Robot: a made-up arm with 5 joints. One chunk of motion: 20 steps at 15 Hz.
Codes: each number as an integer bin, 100 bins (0 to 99) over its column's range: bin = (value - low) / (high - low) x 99, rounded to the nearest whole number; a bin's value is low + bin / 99 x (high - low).
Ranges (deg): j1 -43..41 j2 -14..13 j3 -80..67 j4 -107..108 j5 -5..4
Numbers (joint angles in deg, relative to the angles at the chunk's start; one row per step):
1: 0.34 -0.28 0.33 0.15 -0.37
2: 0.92 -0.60 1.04 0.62 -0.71
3: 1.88 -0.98 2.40 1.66 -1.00
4: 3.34 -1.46 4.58 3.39 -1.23
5: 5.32 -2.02 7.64 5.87 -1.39
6: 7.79 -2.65 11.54 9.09 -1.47
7: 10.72 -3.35 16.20 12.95 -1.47
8: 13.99 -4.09 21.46 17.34 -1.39
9: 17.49 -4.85 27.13 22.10 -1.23
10: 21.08 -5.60 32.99 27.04 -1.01
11: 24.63 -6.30 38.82 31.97 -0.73
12: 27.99 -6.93 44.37 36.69 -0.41
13: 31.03 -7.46 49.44 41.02 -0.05
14: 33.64 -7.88 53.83 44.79 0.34
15: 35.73 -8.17 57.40 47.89 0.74
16: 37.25 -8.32 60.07 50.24 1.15
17: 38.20 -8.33 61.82 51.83 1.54
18: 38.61 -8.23 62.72 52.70 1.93
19: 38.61 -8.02 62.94 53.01 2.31
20: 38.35 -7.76 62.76 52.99 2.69
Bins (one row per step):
1: 51 50 54 49 51
2: 52 49 55 50 47
3: 53 48 55 50 44
4: 55 46 57 51 41
5: 57 44 59 52 40
6: 60 42 62 53 39
7: 63 39 65 55 39
8: 67 36 68 57 40
9: 71 34 72 59 41
10: 76 31 76 62 44
11: 80 28 80 64 47
12: 84 26 84 66 50
13: 87 24 87 68 54
14: 90 22 90 70 59
15: 93 21 93 71 63
16: 95 21 94 72 68
17: 96 21 96 73 72
18: 96 21 96 74 76
19: 96 22 96 74 80
20: 96 23 96 74 85

